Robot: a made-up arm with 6 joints. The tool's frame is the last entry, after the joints. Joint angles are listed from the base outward. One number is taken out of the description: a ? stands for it. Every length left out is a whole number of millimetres.
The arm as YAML. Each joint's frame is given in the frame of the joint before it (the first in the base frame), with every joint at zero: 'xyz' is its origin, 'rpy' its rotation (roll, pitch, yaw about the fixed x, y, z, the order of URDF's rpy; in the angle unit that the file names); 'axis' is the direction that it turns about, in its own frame. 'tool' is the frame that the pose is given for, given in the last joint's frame.
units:
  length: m
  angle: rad
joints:
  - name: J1
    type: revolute
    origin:
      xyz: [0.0, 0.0, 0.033]
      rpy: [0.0, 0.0, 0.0]
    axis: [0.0, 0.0, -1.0]
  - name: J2
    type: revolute
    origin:
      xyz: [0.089, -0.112, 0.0]
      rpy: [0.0, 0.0, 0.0]
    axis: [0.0, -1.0, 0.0]
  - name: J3
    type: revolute
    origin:
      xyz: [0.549, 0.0, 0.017]
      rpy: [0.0, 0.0, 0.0]
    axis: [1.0, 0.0, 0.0]
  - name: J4
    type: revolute
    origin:
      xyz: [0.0, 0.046, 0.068]
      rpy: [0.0, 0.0, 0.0]
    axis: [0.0, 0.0, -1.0]
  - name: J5
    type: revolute
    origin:
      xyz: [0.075, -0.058, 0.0]
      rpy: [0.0, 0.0, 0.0]
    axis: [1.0, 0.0, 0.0]
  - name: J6
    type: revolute
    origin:
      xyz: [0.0, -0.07, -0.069]
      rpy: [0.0, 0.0, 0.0]
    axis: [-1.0, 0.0, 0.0]
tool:
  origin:
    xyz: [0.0, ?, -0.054]
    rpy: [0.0, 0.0, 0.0]
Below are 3 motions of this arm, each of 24 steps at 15 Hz.
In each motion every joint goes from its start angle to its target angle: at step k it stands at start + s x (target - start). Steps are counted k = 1, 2, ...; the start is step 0. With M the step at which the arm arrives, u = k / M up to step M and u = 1 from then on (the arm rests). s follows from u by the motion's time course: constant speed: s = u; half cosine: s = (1 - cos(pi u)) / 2; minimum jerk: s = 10 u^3 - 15 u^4 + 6 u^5.
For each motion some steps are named. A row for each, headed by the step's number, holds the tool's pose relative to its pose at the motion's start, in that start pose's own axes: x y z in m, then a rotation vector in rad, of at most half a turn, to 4 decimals.
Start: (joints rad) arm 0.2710 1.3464 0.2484 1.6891 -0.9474 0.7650
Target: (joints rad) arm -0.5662 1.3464 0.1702 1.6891 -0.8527 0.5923
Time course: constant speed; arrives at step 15
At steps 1, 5, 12, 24:
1: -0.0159 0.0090 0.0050 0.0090 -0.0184 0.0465
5: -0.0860 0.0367 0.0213 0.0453 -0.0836 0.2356
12: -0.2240 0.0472 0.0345 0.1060 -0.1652 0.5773
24: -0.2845 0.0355 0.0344 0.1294 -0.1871 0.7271

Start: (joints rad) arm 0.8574 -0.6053 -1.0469 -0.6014 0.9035 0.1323
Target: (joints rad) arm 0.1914 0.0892 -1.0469 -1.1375 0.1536 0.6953
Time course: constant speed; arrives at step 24
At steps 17, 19, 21, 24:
17: -0.0765 -0.0233 0.1185 -1.4827 -0.2769 0.2826
19: -0.0817 -0.0216 0.1561 -1.6549 -0.3316 0.3063
21: -0.0873 -0.0147 0.1981 -1.8260 -0.3920 0.3270
24: -0.0981 0.0075 0.2676 -2.0795 -0.4943 0.3514

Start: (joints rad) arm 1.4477 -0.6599 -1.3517 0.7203 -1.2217 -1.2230
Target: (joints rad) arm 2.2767 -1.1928 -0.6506 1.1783 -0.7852 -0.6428
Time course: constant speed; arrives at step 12
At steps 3, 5, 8, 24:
3: -0.0538 0.0186 -0.1387 0.0548 0.3539 -0.0273
5: -0.1120 0.0315 -0.2203 0.0774 0.6022 -0.0497
8: -0.2289 0.0522 -0.3141 0.0893 0.9900 -0.0808
24: -0.4187 0.0815 -0.3630 0.0656 1.5283 -0.0971

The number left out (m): 0.291
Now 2 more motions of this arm.
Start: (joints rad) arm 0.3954 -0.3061 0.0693 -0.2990 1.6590 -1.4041
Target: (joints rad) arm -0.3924 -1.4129 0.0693 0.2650 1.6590 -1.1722
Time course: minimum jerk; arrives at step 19
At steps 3, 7, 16, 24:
3: 0.0094 -0.0146 0.0196 -0.0043 -0.0357 -0.0062
7: 0.0484 -0.1268 0.1631 -0.0822 -0.3124 -0.0539
16: -0.0889 -0.3450 0.4624 -0.7671 -1.0544 -0.1846
24: -0.0991 -0.3483 0.4695 -0.8103 -1.0795 -0.1887

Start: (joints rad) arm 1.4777 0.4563 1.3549 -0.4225 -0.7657 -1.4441
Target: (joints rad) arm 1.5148 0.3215 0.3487 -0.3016 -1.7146 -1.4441
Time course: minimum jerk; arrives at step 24
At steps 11, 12, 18, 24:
11: 0.0203 -0.0800 -0.1556 -0.7929 0.1092 -0.1811
12: 0.0188 -0.1081 -0.1768 -0.9380 0.1388 -0.2107
18: -0.0216 -0.2814 -0.2215 -1.6703 0.3416 -0.3360
24: -0.0403 -0.3272 -0.2137 -1.8583 0.4103 -0.3596

